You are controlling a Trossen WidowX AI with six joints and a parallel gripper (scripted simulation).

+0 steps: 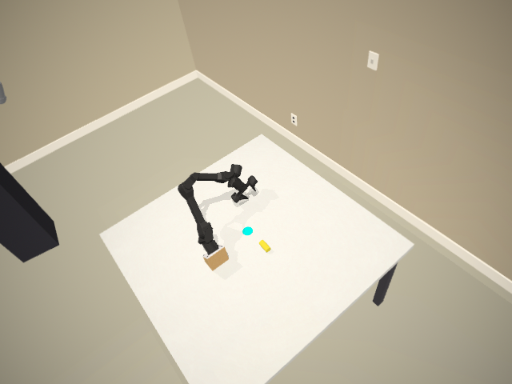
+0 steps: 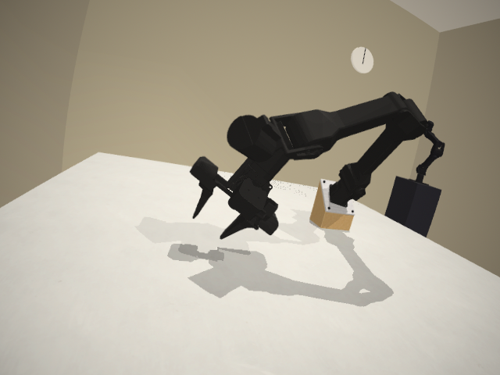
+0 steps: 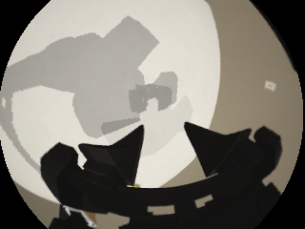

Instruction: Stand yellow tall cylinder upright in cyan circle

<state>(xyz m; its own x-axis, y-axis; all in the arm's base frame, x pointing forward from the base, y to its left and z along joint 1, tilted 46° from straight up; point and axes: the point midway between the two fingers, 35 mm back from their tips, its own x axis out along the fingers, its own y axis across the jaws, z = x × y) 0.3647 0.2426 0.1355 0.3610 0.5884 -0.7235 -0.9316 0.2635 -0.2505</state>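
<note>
Now: gripper tip 350 mm to the left of the yellow cylinder, 120 mm past it and 20 mm above it. From my gripper tip the other things lie so: cyan circle 200 mm to the right, 150 mm behind, 40 mm below.
</note>
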